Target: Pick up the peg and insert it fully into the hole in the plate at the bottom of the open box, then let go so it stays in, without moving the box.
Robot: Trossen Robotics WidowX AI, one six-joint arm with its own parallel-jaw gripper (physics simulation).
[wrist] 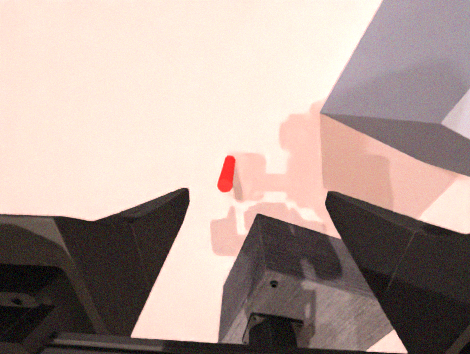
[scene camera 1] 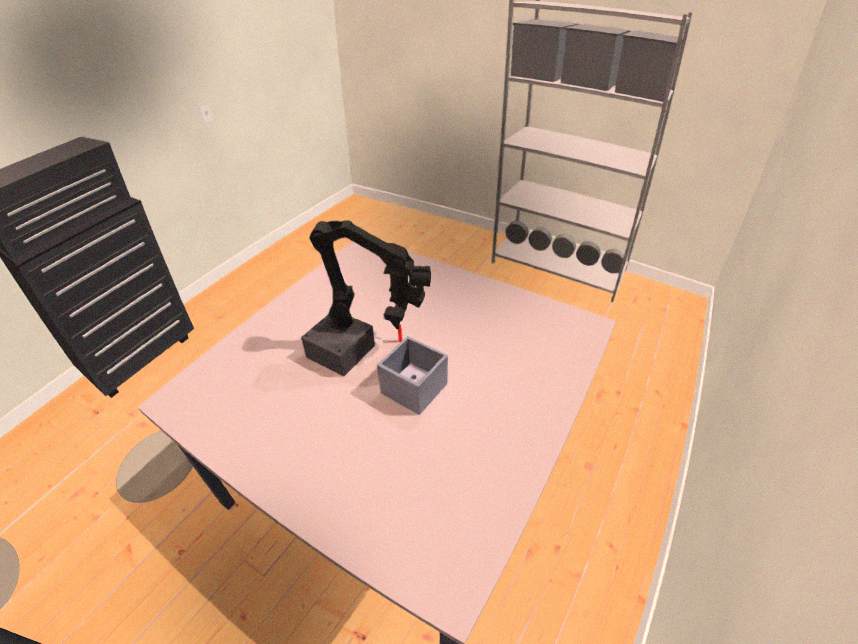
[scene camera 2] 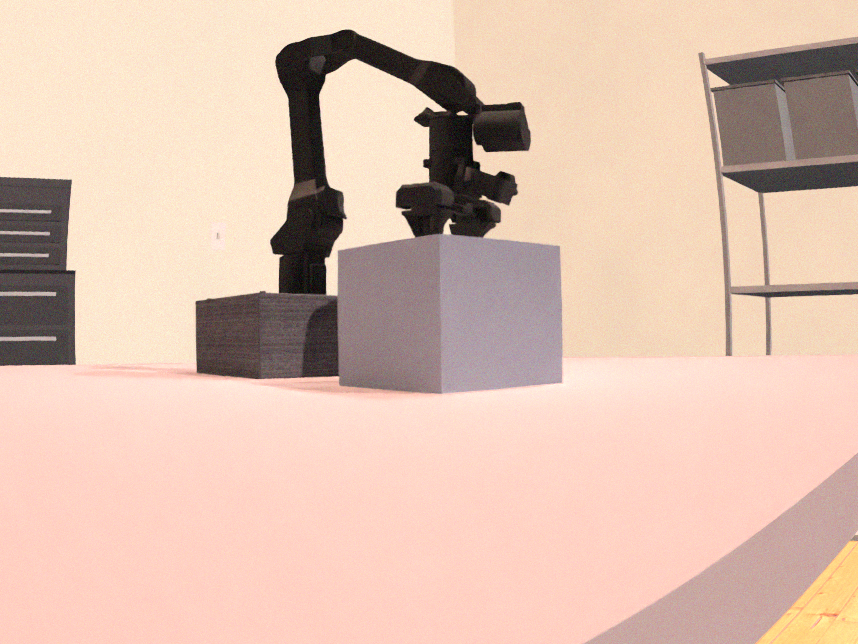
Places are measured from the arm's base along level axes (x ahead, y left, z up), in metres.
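Pixels of known places: gripper, fingertip midpoint: (wrist: 256, 196); arm's base, link origin: (wrist: 271, 330) (scene camera 1: 342, 323) (scene camera 2: 301, 299).
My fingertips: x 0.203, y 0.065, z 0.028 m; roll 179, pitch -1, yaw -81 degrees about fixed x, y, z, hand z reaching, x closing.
For each thing: its top centre in the pictures, then the offset to it from my fingertips. "*": a spot on its surface instead. Level surfaces: height alone.
- red peg, top centre: (wrist: 224, 185) (scene camera 1: 399, 324) 0.019 m back, 0.023 m left, 0.047 m down
- grey open box, top centre: (scene camera 2: 448, 246) (scene camera 1: 412, 359) 0.120 m ahead, 0.171 m right, 0.011 m up
- plate, top centre: (scene camera 1: 413, 376) 0.120 m ahead, 0.171 m right, 0.066 m down
- dark hole, surface spot: (scene camera 1: 413, 377) * 0.115 m ahead, 0.163 m right, 0.082 m down
- pink table, surface height: 0.127 m down
The red peg (scene camera 1: 399, 333) (wrist: 226, 174) stands upright on the table between the arm's base and the box. It does not show in the scene camera 2 view. The grey open box (scene camera 1: 400, 386) (scene camera 2: 443, 315) (wrist: 400, 65) stands beside it; in the scene camera 1 view the plate (scene camera 1: 408, 372) at its bottom shows a dark hole (scene camera 1: 413, 377). My gripper (wrist: 256, 196) is open and empty, pointing down above the peg. In the wrist view the peg lies between the fingers' directions, nearer the left finger and beyond the tips. In the scene camera 2 view the box's wall hides the fingertips.
The arm's dark base block (scene camera 1: 337, 345) (scene camera 2: 228, 336) (wrist: 300, 280) stands on the pink table (scene camera 1: 443, 485) (scene camera 2: 277, 499), close to the peg and the box. A shelf rack (scene camera 1: 500, 142) (scene camera 2: 724, 263) and a dark drawer cabinet (scene camera 1: 97, 277) (scene camera 2: 34, 277) stand away from the table.
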